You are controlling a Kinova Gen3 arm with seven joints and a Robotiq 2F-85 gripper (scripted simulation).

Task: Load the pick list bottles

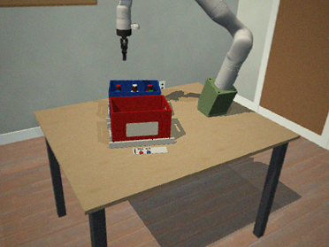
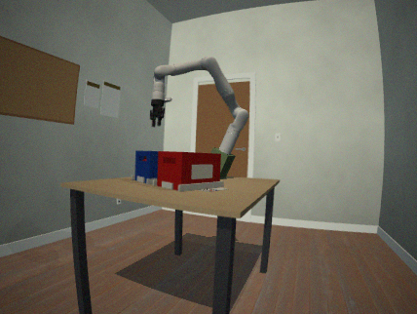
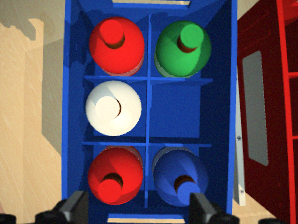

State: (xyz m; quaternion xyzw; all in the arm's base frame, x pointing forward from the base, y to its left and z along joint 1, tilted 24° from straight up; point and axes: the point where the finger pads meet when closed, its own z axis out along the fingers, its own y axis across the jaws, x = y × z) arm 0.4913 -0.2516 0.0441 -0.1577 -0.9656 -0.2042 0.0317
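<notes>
Right now the white-label bottle is 25 cm below my hand, 6 cm behind it and 2 cm to the right of it. The rest, counted from my hand: blue crate 25 cm below, 5 cm behind, 2 cm to the left; green-label bottle 25 cm below, 11 cm behind, 9 cm to the left; blue-label bottle 25 cm below, 5 cm ahead, 4 cm to the left.
</notes>
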